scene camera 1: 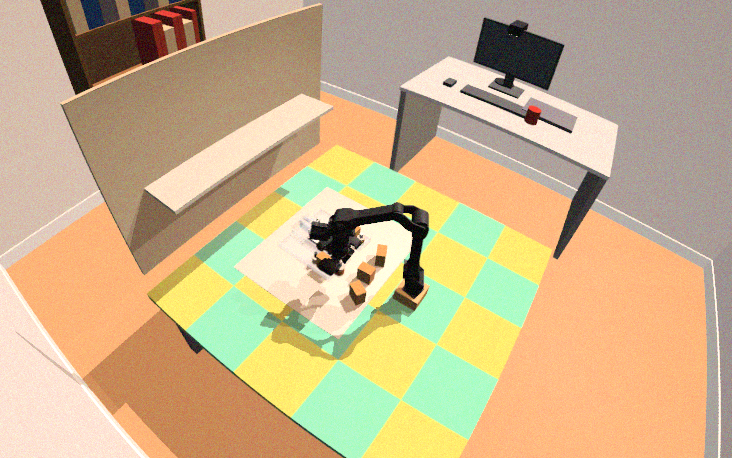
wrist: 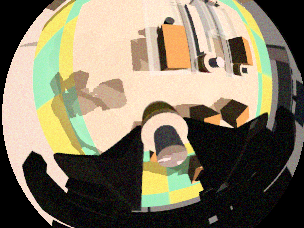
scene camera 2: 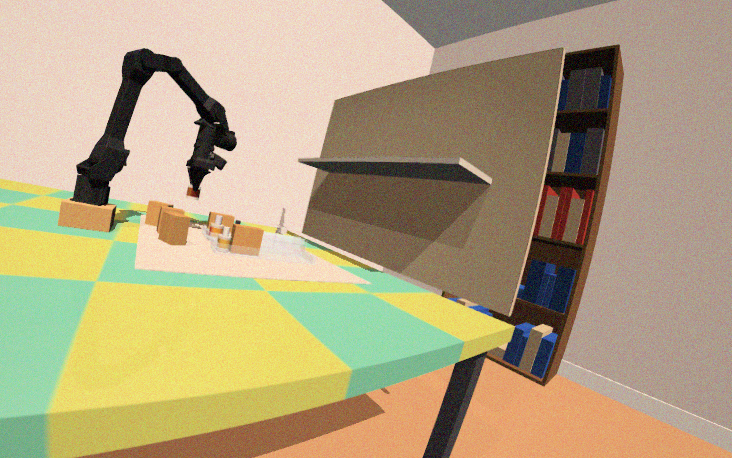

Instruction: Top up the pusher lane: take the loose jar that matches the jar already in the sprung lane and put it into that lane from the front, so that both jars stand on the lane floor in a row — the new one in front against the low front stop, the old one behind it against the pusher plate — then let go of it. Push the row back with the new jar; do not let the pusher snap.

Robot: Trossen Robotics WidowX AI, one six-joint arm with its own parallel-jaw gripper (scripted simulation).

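Note:
My gripper is visible in the wrist view and in scene camera 1. The pictures show the gripper along with a cream mat and a shelf.

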